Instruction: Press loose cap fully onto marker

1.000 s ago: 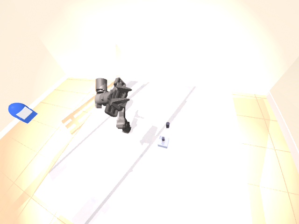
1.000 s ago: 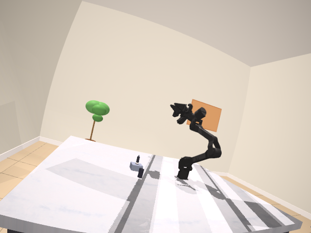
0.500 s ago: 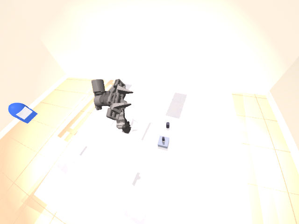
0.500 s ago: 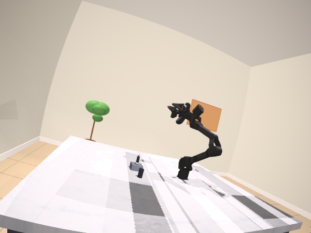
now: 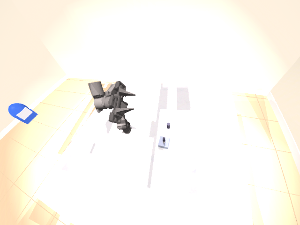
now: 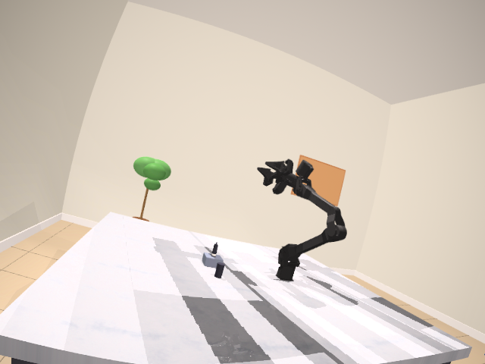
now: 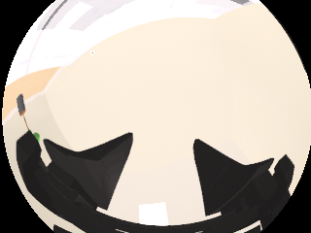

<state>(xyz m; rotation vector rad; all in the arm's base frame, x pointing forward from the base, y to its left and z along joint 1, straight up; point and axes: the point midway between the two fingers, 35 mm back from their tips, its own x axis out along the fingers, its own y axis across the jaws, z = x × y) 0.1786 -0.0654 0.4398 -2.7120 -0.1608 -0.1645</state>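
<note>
Right now my gripper tip is 420 mm above the dark cap, 170 mm to the right of it and 110 mm short of it. Round my gripper tip: holder block 430 mm below, 110 mm ahead, 30 mm to the left.
</note>
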